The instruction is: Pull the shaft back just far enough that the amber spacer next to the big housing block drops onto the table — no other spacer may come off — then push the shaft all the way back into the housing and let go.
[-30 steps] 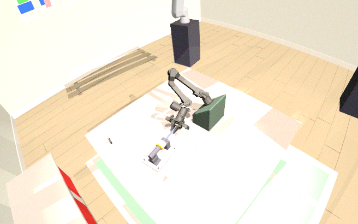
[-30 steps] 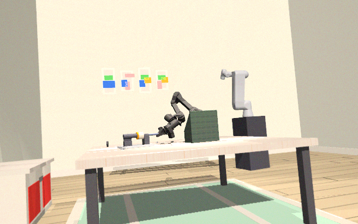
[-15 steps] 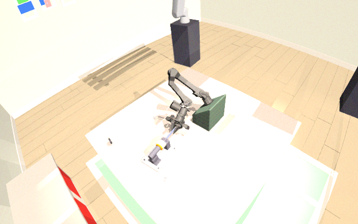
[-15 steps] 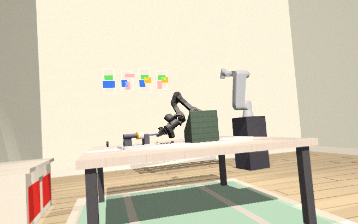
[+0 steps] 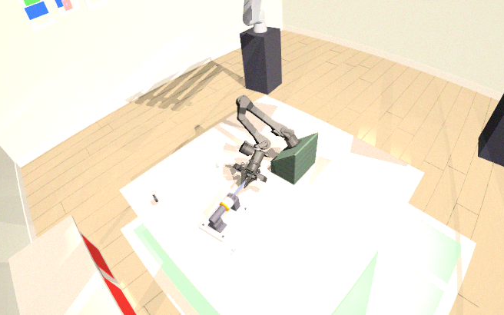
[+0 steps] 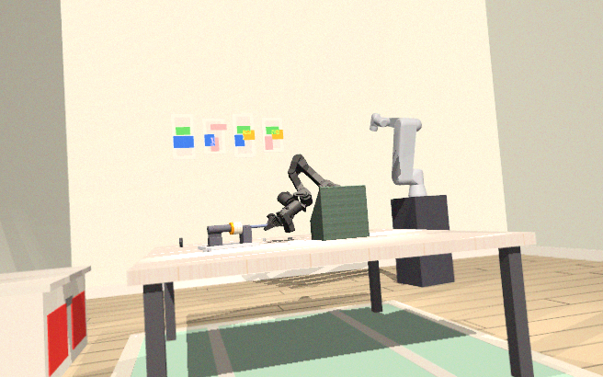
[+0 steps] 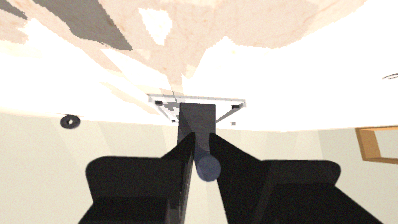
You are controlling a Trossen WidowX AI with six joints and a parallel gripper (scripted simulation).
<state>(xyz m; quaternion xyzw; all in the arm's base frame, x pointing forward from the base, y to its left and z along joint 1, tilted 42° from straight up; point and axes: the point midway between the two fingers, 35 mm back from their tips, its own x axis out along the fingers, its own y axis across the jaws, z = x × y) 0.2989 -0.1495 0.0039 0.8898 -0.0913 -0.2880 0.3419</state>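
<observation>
The blue-grey shaft lies 6 cm ahead of my gripper tip and 2 cm above it. Round my gripper tip: white spacer 13 cm ahead, 1 cm to the left, 2 cm above; then amber spacer 15 cm ahead, 1 cm to the left, 2 cm above; then small dark ring 31 cm ahead, 39 cm to the right, 4 cm below.
</observation>
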